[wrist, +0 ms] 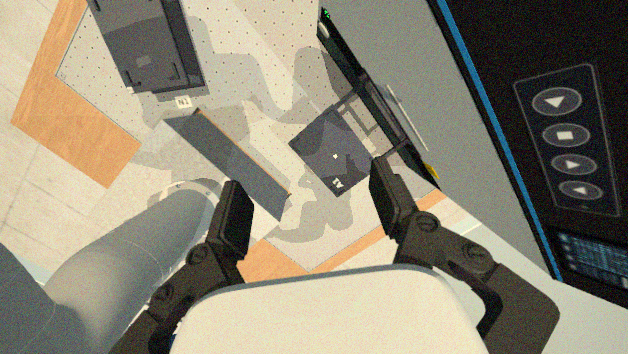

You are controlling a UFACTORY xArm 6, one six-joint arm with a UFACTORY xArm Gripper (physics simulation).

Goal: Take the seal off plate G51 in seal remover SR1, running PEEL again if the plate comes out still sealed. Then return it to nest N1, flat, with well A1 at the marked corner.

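Places are measured from the arm's base along level axes (x left, y ahead, z down), in metres.
Where they show: gripper, fingertip midpoint: (307, 182); arm's base at its link origin: (194, 208).
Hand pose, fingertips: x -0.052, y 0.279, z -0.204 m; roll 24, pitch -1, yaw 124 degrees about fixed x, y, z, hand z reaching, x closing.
Note:
Things, the pixels of their top centre, and the offset from my fingertips. "spot": a spot on its surface instead. Level surfaces: height alone.
- seal remover at a spot on its surface: (415, 55) spot: dx +0.004, dy +0.114, dz +0.046 m
- Nest N1 at its top centre: (134, 36) dx +0.312, dy -0.113, dz +0.262 m
- machine's button panel at a spot on its surface: (567, 160) spot: dx -0.085, dy +0.120, dz -0.018 m
- perforated deck at its surface level: dz +0.328 m
The seal remover (415, 55) is the large grey and black machine on the right; its label SR1 is not readable. Its dark flat carrier (325, 142) sticks out from the slot side, with a small white corner mark and a white dot on it. Plate G51 cannot be made out in the wrist view. Nest N1 (140, 42) is a dark block at upper left with corner brackets and no plate visible on it; its N1 label (183, 102) lies beside its near end. My gripper (307, 182) is open and empty, its right fingertip overlapping the carrier's edge in view.
A dark upright panel (230, 160) with an orange edge stands between the nest and the carrier. A grey cylindrical arm part (120, 250) is at lower left. The machine's button panel (567, 160) is at right. A wooden border (75, 135) edges the perforated deck (240, 30).

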